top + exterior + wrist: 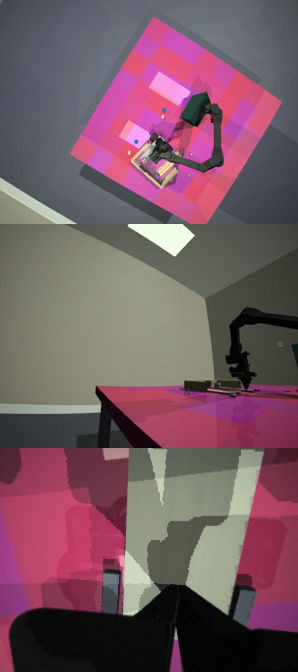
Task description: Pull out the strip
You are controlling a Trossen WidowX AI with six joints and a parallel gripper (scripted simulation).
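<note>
My gripper tip is 90 mm short of the grey-green strip and 20 mm to the left of it. The rest, counted from my gripper tip: labelled cube 190 mm ahead, 40 mm to the right, 20 mm above.
</note>
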